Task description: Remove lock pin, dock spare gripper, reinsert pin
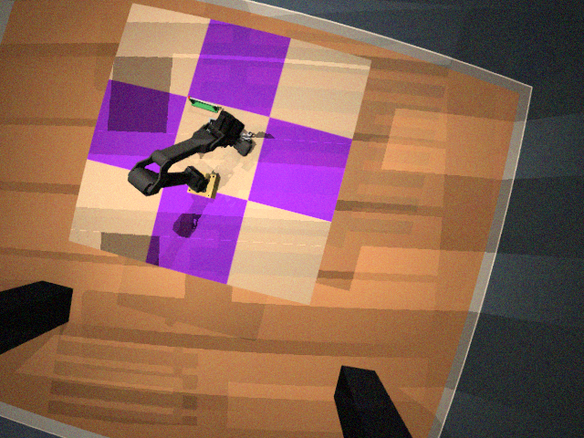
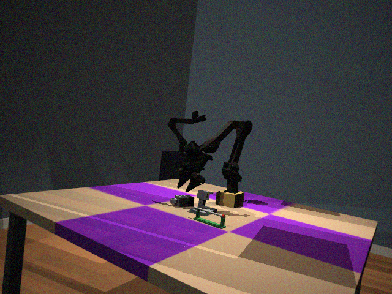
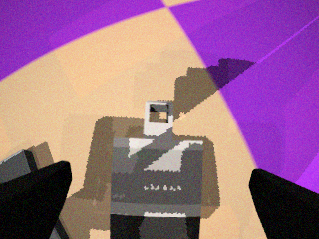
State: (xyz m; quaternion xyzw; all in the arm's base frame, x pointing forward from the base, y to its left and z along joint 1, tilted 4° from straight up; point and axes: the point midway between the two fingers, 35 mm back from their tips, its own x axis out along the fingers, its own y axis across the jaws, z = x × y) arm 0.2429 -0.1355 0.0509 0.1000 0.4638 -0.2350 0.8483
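Right now my gripper tip is 5 cm above the spare gripper. The rest, counted from my gripper tip: green rack (14 cm ahead, 24 cm to the left, 5 cm below); mount (2 cm ahead, 14 cm to the left, 2 cm below).
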